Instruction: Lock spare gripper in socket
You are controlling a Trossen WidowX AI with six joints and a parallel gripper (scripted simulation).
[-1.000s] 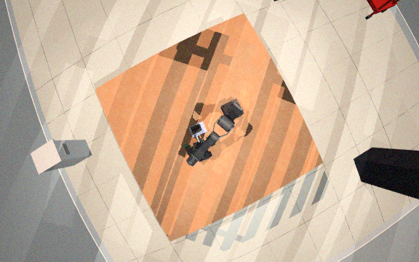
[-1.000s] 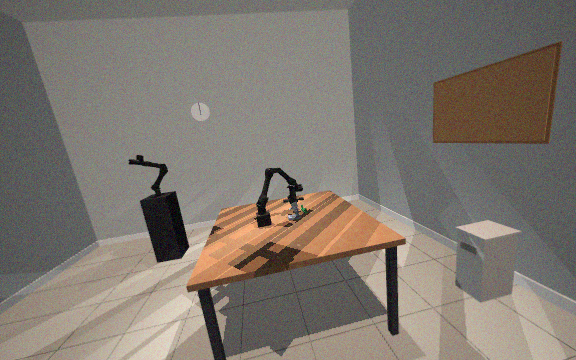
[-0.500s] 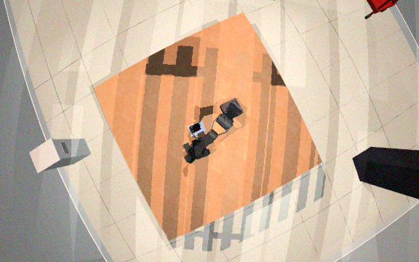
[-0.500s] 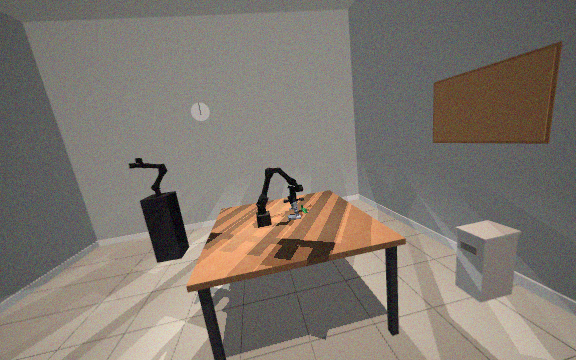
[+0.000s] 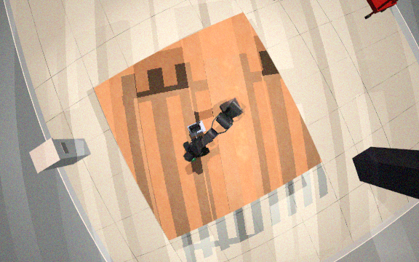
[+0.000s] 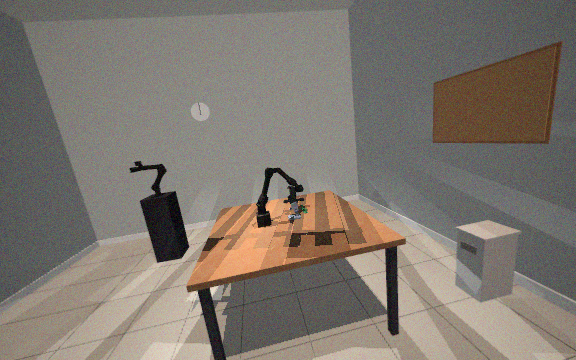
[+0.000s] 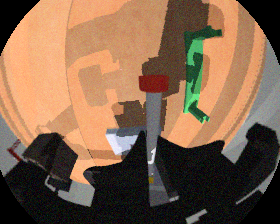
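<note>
Now: the grey mount 70 mm to the right of my gripper tip and 10 mm behind it. From my gripper tip the other things lie so: green part 100 mm ahead, 60 mm to the left, 20 mm below; spare gripper 80 mm above, 70 mm to the right, 10 mm behind.
</note>
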